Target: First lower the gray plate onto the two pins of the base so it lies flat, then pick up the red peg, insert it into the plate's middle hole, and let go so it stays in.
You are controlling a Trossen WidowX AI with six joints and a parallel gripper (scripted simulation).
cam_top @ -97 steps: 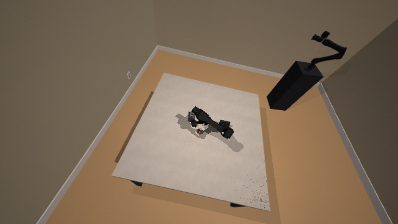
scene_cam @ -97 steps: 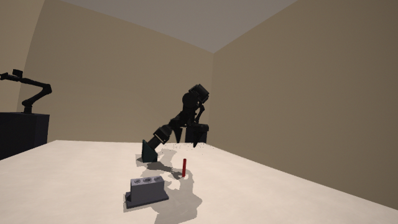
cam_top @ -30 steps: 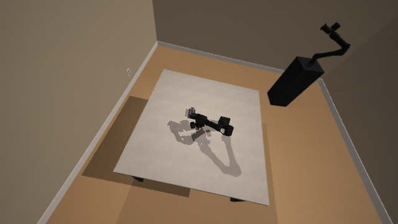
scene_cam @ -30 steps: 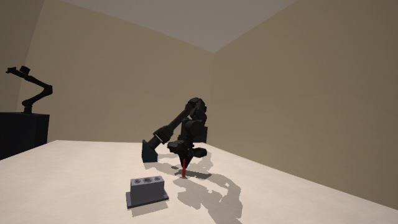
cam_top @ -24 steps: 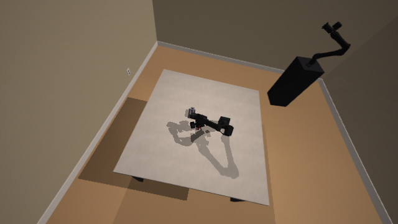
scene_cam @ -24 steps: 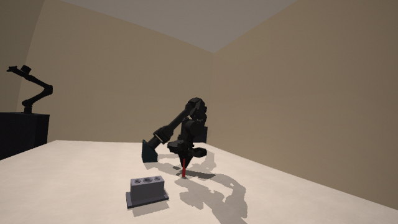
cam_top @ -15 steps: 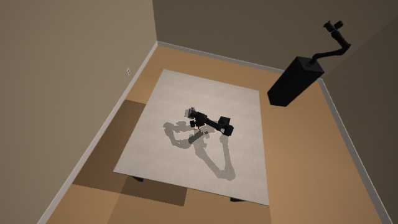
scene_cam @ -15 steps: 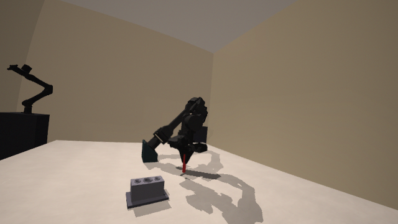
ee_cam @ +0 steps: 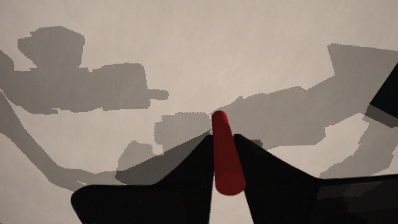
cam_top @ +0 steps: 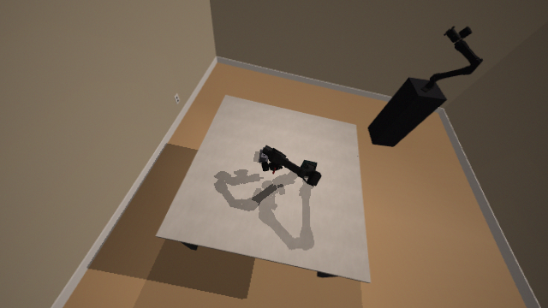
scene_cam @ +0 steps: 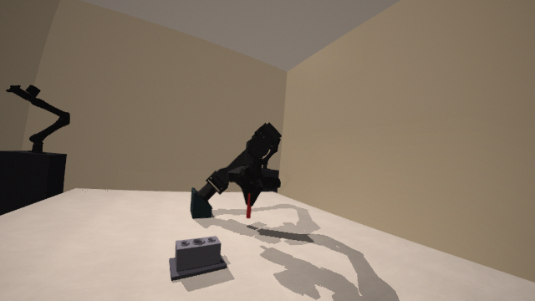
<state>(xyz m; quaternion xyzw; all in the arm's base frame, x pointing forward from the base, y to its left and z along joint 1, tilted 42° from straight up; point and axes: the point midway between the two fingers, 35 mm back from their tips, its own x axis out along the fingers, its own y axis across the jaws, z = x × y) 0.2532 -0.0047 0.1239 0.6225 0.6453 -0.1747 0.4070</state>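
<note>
Right now my gripper tip is 8 cm short of the gray plate, 18 cm to the left of it and 6 cm above it. From my gripper tip the other things lie so: base 8 cm ahead, 18 cm to the right, 10 cm below; then red peg right at my gripper tip.
</note>
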